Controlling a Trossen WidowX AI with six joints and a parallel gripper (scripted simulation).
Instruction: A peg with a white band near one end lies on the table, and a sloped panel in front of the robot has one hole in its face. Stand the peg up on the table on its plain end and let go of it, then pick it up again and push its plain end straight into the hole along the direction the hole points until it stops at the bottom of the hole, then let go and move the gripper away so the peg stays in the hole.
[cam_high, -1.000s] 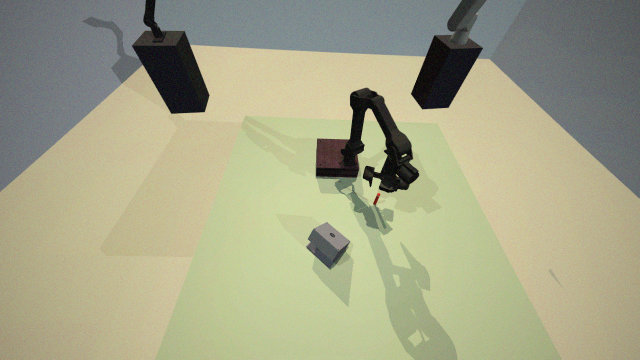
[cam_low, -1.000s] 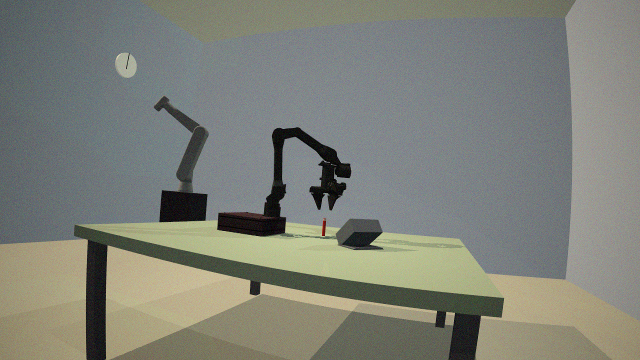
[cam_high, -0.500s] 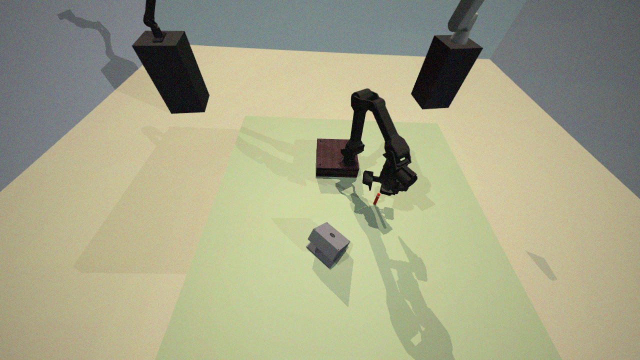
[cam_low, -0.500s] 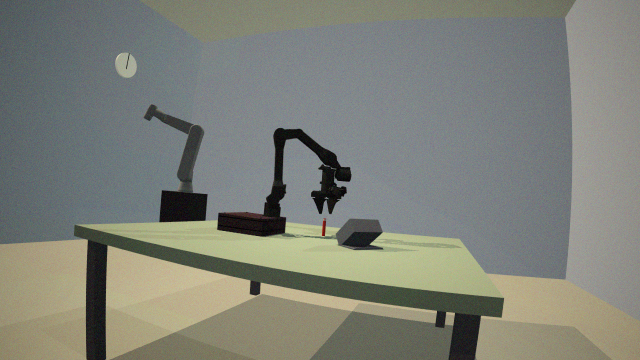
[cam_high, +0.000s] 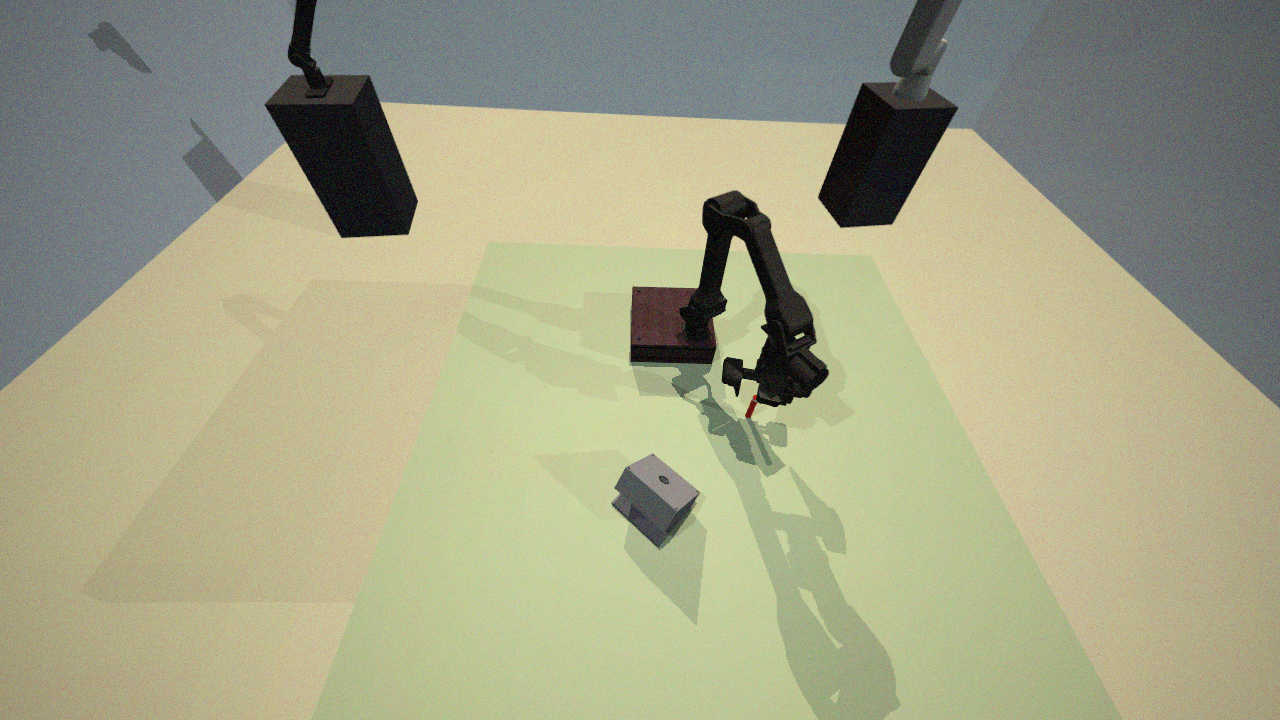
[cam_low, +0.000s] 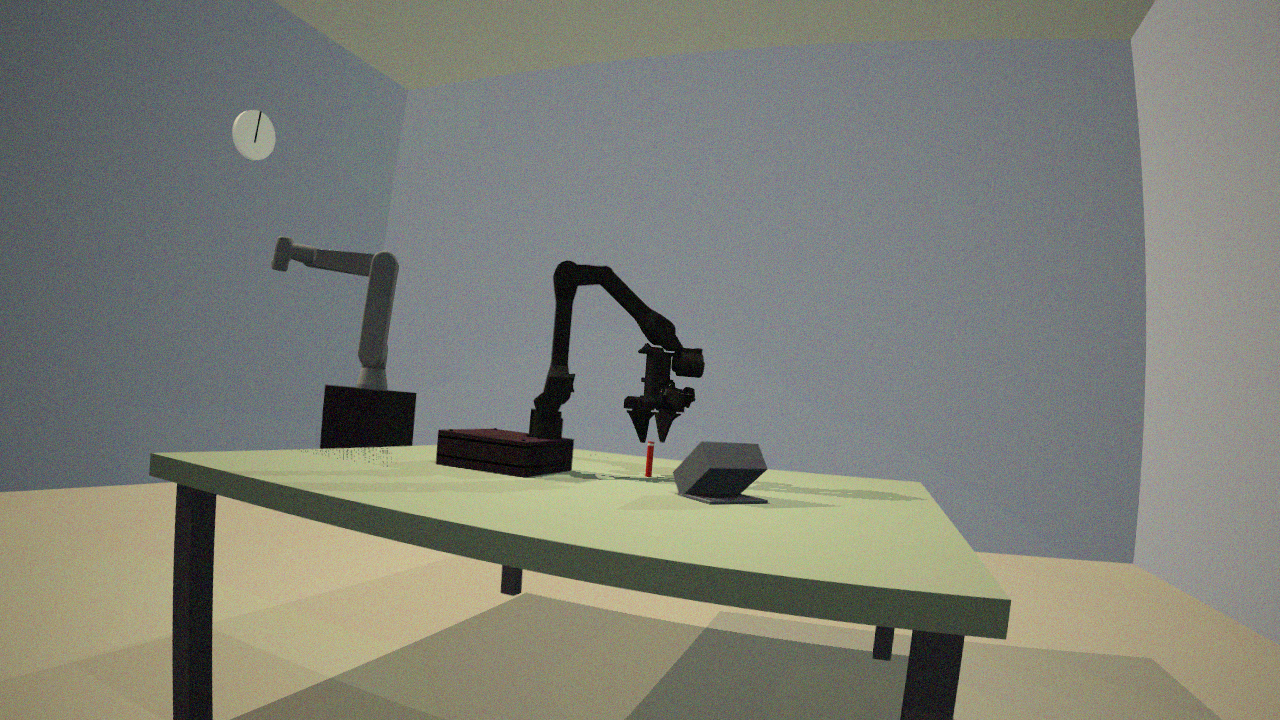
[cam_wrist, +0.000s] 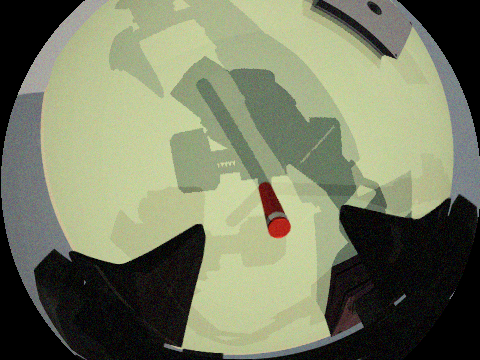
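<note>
The red peg is 20 mm below my gripper tip. From my gripper tip the other things lie so: grey sloped panel (170 mm ahead, 260 mm to the right, 30 mm below).
</note>
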